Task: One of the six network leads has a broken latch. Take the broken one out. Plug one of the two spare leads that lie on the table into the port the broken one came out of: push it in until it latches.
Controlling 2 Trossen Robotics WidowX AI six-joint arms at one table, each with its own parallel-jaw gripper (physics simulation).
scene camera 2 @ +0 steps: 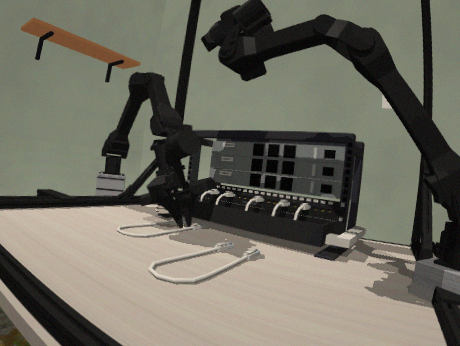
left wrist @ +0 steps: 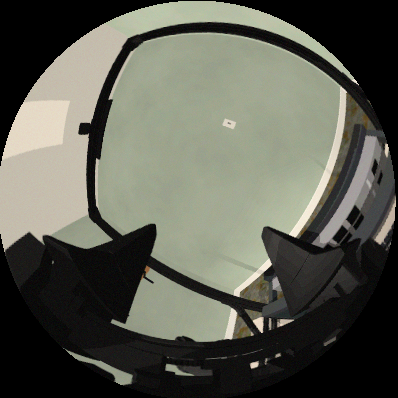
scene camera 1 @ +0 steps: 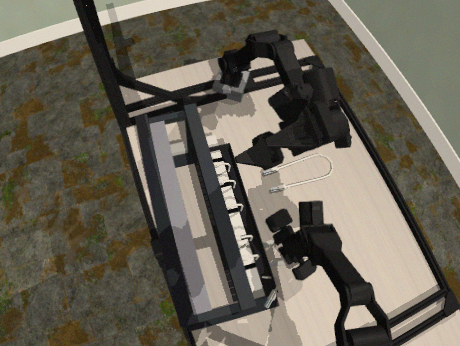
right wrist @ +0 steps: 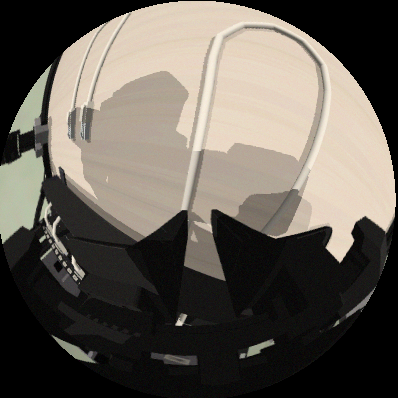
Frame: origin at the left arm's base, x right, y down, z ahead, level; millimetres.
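Seen in the pictures: left gripper, between the fingertips: (left wrist: pixel 211 231) (scene camera 1: pixel 249 152); right gripper, between the fingertips: (scene camera 2: pixel 185 227) (scene camera 1: pixel 277 244) (right wrist: pixel 198 214); left arm's base, origin of its link: (scene camera 1: pixel 231 78) (right wrist: pixel 33 137); right arm's base, origin of its link: (scene camera 2: pixel 112 173).
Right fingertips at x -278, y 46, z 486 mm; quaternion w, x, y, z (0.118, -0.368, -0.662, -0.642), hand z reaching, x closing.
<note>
Offsets run from my right fingertips to a thing's middle. "pt": to the spot under its first point.
One spare lead (scene camera 1: pixel 331 165) (scene camera 2: pixel 190 281) (right wrist: pixel 86 125) lies looped on the table. The other spare lead (scene camera 2: pixel 196 227) (right wrist: pixel 205 90) lies nearer the rack. Its plug ends are mostly hidden in the right wrist view. My right gripper (scene camera 2: pixel 185 225) (right wrist: pixel 198 214) points down just above them, its fingers close together but with a gap, and no plug shows clearly held. My left gripper (left wrist: pixel 211 231) is wide open and empty, raised high. Several white leads @(pt dx +127, dy -64, dz -56 mm) (scene camera 1: pixel 241 206) (scene camera 2: pixel 255 200) sit in the panel. A loose-looking plug end @(pt dx -8, dy -75, dz +161 mm) (scene camera 1: pixel 270 299) shows at the rack's lower corner. I cannot make out a broken latch.
The dark rack @(dx +193, dy -127, dz +14 mm) (scene camera 1: pixel 197 150) (scene camera 2: pixel 280 135) stands along the table's far side with a low black ledge (scene camera 2: pixel 265 225) before it. A white block (scene camera 2: pixel 342 240) is at the rack's right end in scene camera 2. Black frame bars edge the table.
</note>
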